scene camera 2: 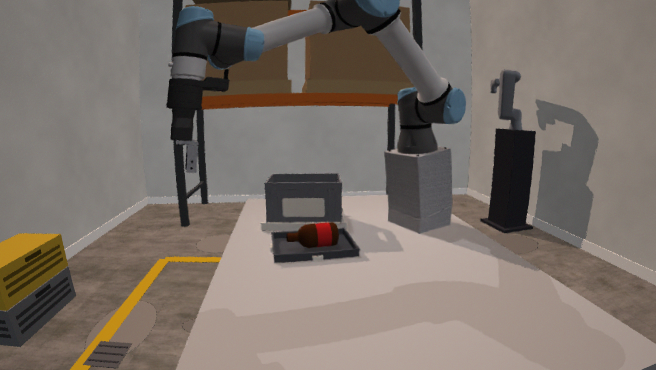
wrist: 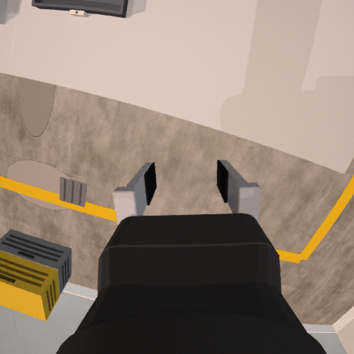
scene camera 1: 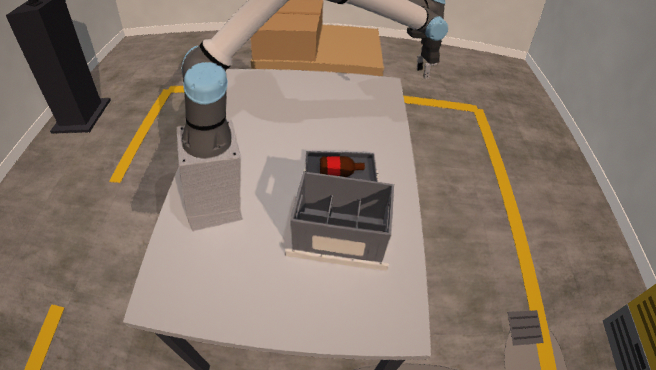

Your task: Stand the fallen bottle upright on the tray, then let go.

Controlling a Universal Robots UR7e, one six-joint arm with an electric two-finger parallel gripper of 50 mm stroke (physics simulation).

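Frame: origin at the arm's base, x up, y right, z ahead, level; metres.
Where they show: gripper, fingertip midpoint: (scene camera 2: 190, 170) (scene camera 1: 423, 73); arm's base, link origin: (scene camera 2: 417, 149) (scene camera 1: 206, 140).
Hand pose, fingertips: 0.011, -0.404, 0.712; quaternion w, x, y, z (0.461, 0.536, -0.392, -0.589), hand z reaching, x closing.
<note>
Each offset is from my fingertips to the centre of the thing, as dx, dy, dz. Level surfaces: height alone.
A brown bottle {-0.258, +0.256, -0.296} (scene camera 1: 341, 166) (scene camera 2: 314, 235) with a red label lies on its side in the shallow dark tray (scene camera 1: 371, 159) (scene camera 2: 316, 257). Its neck points away from the robot's base, toward the table's long edge. In the wrist view part of the tray (wrist: 90, 8) shows at the top; the bottle does not show there. My gripper (scene camera 1: 423, 70) (scene camera 2: 189, 157) (wrist: 185, 173) is open and empty. It points down, high and beyond the table's long edge, well away from the bottle.
A tall grey crate {-0.212, +0.523, -0.305} (scene camera 1: 340, 242) (scene camera 2: 303, 206) with dividers stands close beside the tray on the table {dx -0.299} (scene camera 1: 280, 300) (scene camera 2: 400, 325) (wrist: 175, 65). The robot's pedestal (scene camera 1: 212, 192) (scene camera 2: 419, 190) stands across the table. Yellow and grey boxes (scene camera 2: 32, 280) (wrist: 35, 275) stand on the floor.
</note>
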